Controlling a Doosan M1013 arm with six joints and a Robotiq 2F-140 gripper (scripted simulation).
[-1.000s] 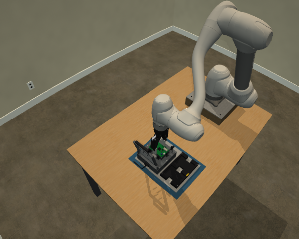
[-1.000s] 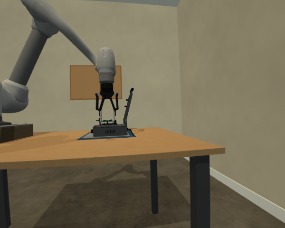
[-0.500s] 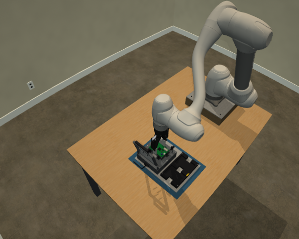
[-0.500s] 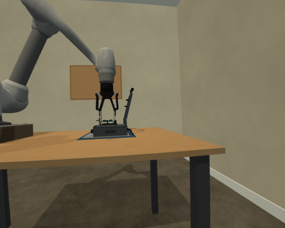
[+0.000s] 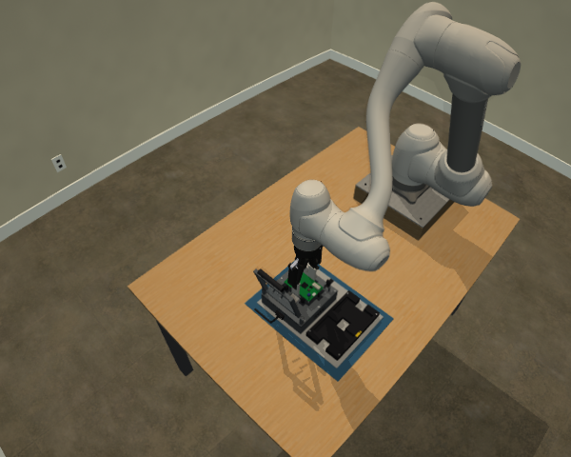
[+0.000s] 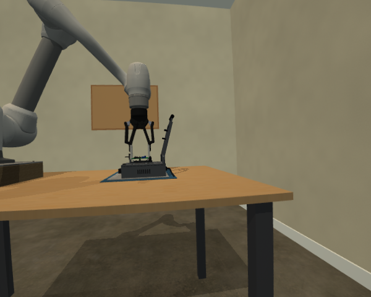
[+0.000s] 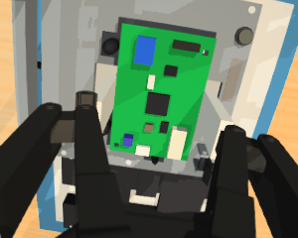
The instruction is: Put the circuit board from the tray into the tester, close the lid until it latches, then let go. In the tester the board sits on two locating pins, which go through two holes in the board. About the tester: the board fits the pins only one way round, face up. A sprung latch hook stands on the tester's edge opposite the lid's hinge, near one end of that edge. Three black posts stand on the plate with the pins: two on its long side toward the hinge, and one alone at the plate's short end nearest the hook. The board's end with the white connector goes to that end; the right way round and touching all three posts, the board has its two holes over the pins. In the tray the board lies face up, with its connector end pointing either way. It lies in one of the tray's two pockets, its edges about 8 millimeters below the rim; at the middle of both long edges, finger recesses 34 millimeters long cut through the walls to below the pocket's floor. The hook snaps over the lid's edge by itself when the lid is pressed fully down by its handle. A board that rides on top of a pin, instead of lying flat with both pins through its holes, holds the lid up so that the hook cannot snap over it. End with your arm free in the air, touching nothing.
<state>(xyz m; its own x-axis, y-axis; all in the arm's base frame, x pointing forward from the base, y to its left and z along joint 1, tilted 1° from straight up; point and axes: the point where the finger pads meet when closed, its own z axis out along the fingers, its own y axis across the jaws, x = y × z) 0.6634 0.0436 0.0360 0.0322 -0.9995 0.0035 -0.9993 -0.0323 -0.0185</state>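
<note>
My hand is 20 mm above the green circuit board. Round my hand: tester 30 mm ahead, 40 mm to the left, 10 mm above; latch hook 60 mm behind, 60 mm to the left, 20 mm below; tester lid 130 mm ahead, 80 mm above.
</note>
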